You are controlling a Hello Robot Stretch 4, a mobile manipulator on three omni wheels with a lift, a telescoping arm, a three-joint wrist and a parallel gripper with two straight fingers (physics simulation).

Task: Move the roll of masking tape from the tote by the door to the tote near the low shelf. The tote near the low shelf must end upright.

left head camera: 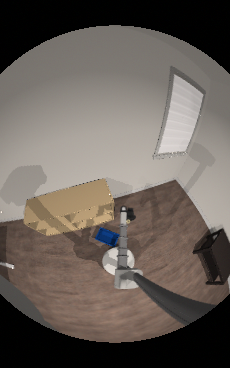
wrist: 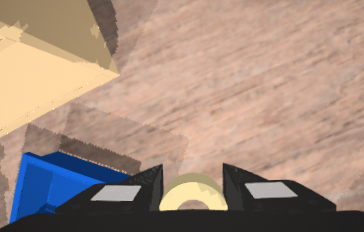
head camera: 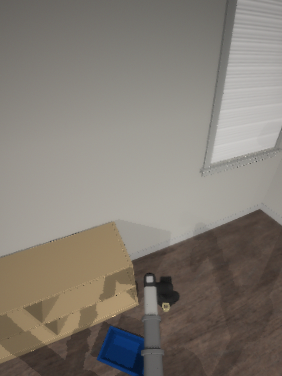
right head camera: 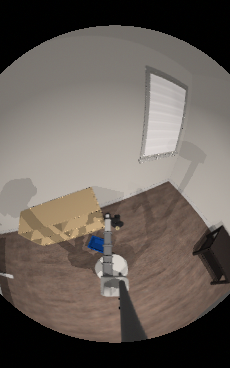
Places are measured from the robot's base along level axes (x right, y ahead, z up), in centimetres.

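Pixels of known places: gripper, between the fingertips: (left head camera: 127, 219) (wrist: 192, 180) (head camera: 165, 304) (right head camera: 116, 226).
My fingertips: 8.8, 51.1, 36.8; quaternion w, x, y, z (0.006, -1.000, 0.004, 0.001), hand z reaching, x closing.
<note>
Behind a point stands the place of what it marks, as x, y, z.
My gripper (head camera: 166, 302) {8.8, 51.1, 36.8} (wrist: 192, 180) {8.8, 51.1, 36.8} is shut on the roll of masking tape (head camera: 163, 307) {7.3, 48.8, 39.2} (wrist: 193, 189) {8.8, 51.3, 39.1}, a pale yellow ring held between the two black fingers above the floor. The blue tote near the low shelf (head camera: 105, 345) {-30.1, 37.0, 7.2} (left head camera: 106, 236) {-18.1, 35.9, -2.4} (right head camera: 95, 244) {-24.2, 35.4, -2.4} (wrist: 20, 192) {-29.4, 39.4, 9.3} stands upright on the floor, open side up, to the left of the gripper. The tape is beside the tote, not over it. The arm hides the tote's right side in the head view, and a finger covers part of it in the wrist view. The tote by the door does not show.
The low wooden shelf (head camera: 65, 265) {-48.3, 65.2, 58.3} (left head camera: 75, 200) {-53.0, 61.9, 58.3} (right head camera: 65, 207) {-51.7, 65.6, 58.3} (wrist: 45, 90) {-24.5, 61.8, 5.2} stands against the wall, just behind and left of the tote. A dark table (left head camera: 220, 252) {158.3, -24.7, 42.2} (right head camera: 217, 250) {146.2, -18.5, 42.3} stands at the right. A window (head camera: 250, 85) {72.8, 141.0, 136.8} is in the wall above the floor at the right.
</note>
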